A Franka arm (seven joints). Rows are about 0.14 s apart.
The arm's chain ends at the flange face. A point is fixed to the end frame.
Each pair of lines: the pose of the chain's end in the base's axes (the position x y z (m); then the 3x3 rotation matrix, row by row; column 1 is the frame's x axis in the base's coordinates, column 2 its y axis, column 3 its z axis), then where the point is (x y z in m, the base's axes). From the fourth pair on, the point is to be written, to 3 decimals.
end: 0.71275, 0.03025, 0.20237; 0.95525, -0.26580, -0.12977; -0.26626, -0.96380, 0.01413; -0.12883, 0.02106, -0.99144
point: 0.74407 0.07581 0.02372
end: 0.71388, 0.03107, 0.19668; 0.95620, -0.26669, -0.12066; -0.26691, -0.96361, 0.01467; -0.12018, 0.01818, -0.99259
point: 0.74687 0.07669 0.01835
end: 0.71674, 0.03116, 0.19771; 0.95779, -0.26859, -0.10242; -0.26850, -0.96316, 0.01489; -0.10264, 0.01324, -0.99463
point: 0.75307 0.07673 0.02001
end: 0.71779, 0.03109, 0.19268; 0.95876, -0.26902, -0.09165; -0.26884, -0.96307, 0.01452; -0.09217, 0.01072, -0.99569
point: 0.756 0.077 0.015
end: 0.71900, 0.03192, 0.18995; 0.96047, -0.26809, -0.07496; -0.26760, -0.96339, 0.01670; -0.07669, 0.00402, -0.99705
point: 0.760 0.078 0.013
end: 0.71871, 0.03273, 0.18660; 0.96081, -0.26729, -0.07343; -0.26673, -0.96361, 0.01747; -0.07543, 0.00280, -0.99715
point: 0.760 0.079 0.010
